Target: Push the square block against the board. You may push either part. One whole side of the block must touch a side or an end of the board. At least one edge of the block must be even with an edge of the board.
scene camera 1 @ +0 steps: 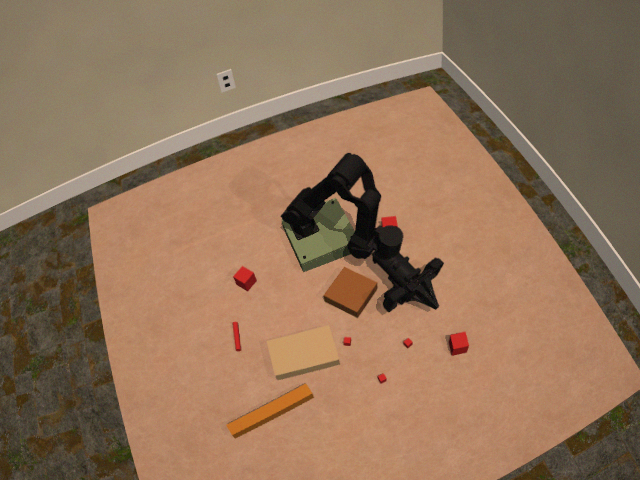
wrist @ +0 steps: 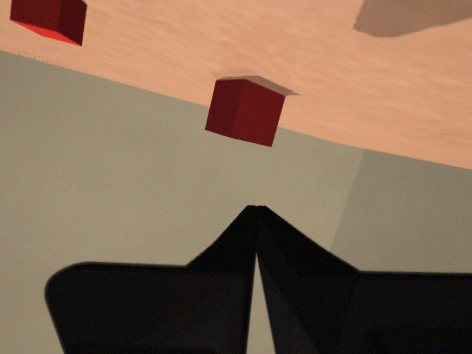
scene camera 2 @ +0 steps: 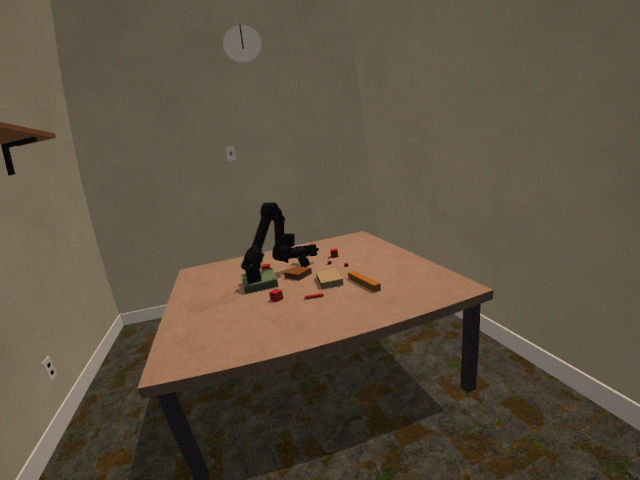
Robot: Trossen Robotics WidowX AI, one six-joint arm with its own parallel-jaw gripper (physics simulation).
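Places are measured from the arm's base along level axes (x right, y ahead, z up), in millimetres.
Pixels of known places: gripper, fingertip midpoint: (scene camera 1: 437, 308) (wrist: 255, 215) (scene camera 2: 318, 249); arm's base, origin of the base link: (scene camera 1: 304, 227) (scene camera 2: 254, 280).
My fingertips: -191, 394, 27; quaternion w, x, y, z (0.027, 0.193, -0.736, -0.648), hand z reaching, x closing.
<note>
For each thing: its middle in the pictures, then the offset to it from my fingertips, as dx, dy, dz.
- brown square block, body centre: (scene camera 1: 350, 292) (scene camera 2: 297, 272) +158, -168, -52
- tan rectangular board, body centre: (scene camera 1: 303, 353) (scene camera 2: 329, 278) +333, -60, -52
- orange bar, body centre: (scene camera 1: 269, 411) (scene camera 2: 363, 280) +465, +56, -52
- red stick, body centre: (scene camera 1: 236, 336) +469, -177, -61
The brown square block (scene camera 1: 351, 290) (scene camera 2: 297, 272) lies flat on the table, turned at an angle to the tan rectangular board (scene camera 1: 303, 351) (scene camera 2: 329, 278). The block and the board are apart, with a strip of table between them. In scene camera 1 the board is below and left of the block. My gripper (scene camera 1: 435, 306) (scene camera 2: 316, 249) (wrist: 255, 215) is shut and empty, its fingertips together. It is held above the table, to the right of the block in scene camera 1, with its fingers pointing away from the block. Neither block nor board shows in the wrist view.
An orange bar (scene camera 1: 270, 410) (scene camera 2: 363, 281) lies beyond the board. A red stick (scene camera 1: 236, 336) lies left of it. Small red cubes (scene camera 1: 347, 341) (scene camera 1: 407, 342) (scene camera 1: 382, 378) lie right of the board. Larger red cubes (scene camera 1: 245, 278) (scene camera 1: 459, 343) (scene camera 1: 389, 221) stand around the arm's green base (scene camera 1: 325, 253).
</note>
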